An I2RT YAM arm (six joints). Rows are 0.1 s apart.
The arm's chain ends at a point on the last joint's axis. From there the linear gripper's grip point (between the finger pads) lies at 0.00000 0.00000 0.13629 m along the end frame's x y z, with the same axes.
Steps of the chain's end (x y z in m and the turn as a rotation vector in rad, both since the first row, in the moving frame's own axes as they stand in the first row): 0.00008, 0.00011, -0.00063, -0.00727, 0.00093, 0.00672; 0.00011, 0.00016, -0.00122, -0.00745, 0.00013, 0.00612; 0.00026, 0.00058, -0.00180, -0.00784, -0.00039, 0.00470; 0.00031, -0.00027, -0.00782, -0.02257, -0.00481, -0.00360; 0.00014, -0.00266, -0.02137, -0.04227, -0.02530, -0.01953; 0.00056, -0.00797, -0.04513, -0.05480, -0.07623, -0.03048; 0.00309, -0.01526, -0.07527, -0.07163, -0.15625, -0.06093; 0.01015, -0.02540, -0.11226, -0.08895, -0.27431, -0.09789
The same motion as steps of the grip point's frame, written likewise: 0.00020, 0.00110, -0.00063, -0.00727, 0.00093, 0.00672; 0.00012, 0.00118, -0.00122, -0.00745, 0.00013, 0.00612; 0.00020, 0.00165, -0.00180, -0.00784, -0.00039, 0.00470; -0.00034, 0.00281, -0.00786, -0.02257, -0.00481, -0.00360; -0.00325, 0.00313, -0.02154, -0.04227, -0.02530, -0.01953; -0.00970, -0.00036, -0.04573, -0.05480, -0.07623, -0.03048; -0.01779, -0.00490, -0.07728, -0.07163, -0.15625, -0.06093; -0.02607, -0.01165, -0.11788, -0.08895, -0.27431, -0.09789
